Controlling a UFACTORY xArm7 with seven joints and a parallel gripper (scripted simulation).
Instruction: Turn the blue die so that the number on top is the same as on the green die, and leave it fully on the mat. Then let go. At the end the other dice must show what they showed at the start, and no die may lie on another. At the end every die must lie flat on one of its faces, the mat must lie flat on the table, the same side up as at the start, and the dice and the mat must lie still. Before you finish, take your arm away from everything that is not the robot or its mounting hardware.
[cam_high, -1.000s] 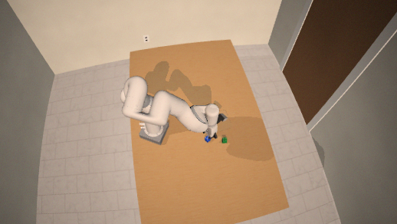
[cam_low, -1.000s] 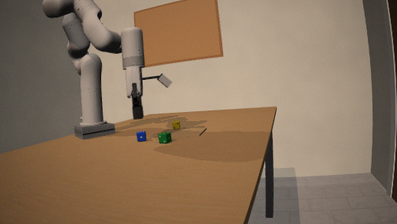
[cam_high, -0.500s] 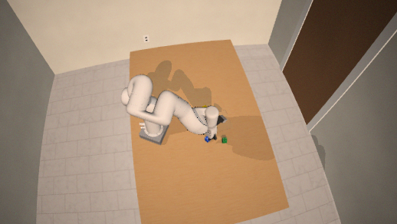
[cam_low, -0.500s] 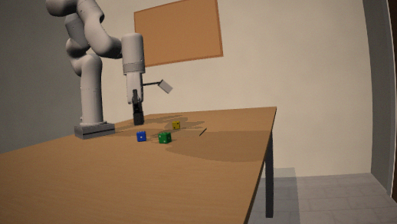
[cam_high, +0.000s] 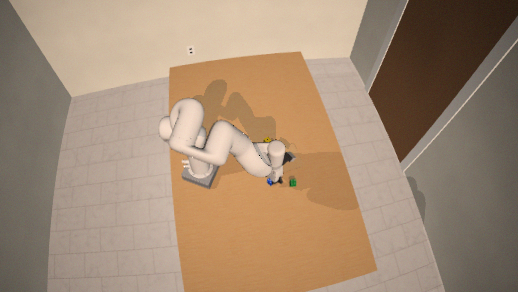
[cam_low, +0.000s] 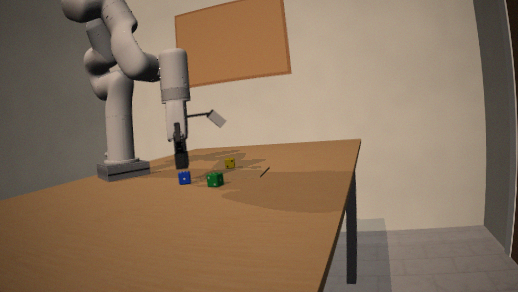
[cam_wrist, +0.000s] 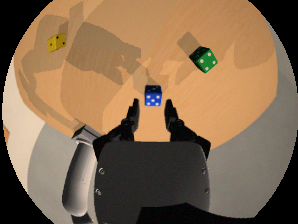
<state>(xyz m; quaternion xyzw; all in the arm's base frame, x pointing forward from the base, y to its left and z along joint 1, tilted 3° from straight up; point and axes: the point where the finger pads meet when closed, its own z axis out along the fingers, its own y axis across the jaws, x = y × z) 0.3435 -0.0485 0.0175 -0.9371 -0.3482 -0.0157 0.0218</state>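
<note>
Right now my hand is 5 cm above the blue die. Round my hand: green die: 11 cm ahead, 1 cm to the right, 5 cm below; yellow die: 2 cm behind, 23 cm to the left, 5 cm below.
</note>
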